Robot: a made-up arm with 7 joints.
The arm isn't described. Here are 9 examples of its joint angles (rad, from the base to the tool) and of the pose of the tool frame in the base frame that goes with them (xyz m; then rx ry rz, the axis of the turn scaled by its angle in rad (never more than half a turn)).
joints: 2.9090 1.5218 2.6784 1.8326 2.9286 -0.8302 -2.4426
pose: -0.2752 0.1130 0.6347 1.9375 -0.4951 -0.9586
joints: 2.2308 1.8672 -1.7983 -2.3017 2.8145 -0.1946 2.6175
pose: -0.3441 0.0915 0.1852 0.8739 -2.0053 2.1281
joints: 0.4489 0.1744 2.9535 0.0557 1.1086 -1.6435 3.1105
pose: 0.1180 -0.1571 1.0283 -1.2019 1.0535 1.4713
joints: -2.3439 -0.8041 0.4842 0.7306 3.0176 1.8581 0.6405
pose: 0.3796 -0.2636 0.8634 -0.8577 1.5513 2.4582
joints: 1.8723 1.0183 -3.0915 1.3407 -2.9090 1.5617 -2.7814
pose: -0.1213 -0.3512 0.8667 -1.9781 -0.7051 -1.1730
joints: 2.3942 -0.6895 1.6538 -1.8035 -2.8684 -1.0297 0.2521
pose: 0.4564 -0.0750 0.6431 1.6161 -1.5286 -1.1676
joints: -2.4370 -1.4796 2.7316 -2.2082 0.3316 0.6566 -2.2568
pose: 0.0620 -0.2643 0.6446 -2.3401 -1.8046 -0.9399
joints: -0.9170 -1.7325 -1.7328 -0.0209 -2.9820 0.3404 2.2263
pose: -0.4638 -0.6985 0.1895 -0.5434 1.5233 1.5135
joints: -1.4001 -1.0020 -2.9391 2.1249 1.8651 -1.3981 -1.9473
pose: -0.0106 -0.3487 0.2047 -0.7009 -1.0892 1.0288
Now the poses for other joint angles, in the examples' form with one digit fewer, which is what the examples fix.
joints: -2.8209 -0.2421 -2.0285 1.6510 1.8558 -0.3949 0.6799
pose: 0.169 -0.416 0.639 -0.399 -1.270 -1.367
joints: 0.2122 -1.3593 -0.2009 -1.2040 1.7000 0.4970 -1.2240
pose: -0.653 -0.017 0.078 -0.968 -0.641 -2.517
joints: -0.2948 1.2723 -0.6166 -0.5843 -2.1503 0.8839 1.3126
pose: 0.628 0.075 0.749 2.134 2.158 -0.093
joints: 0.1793 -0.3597 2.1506 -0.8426 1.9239 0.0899 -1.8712
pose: -0.058 0.277 1.029 0.818 -2.423 0.819
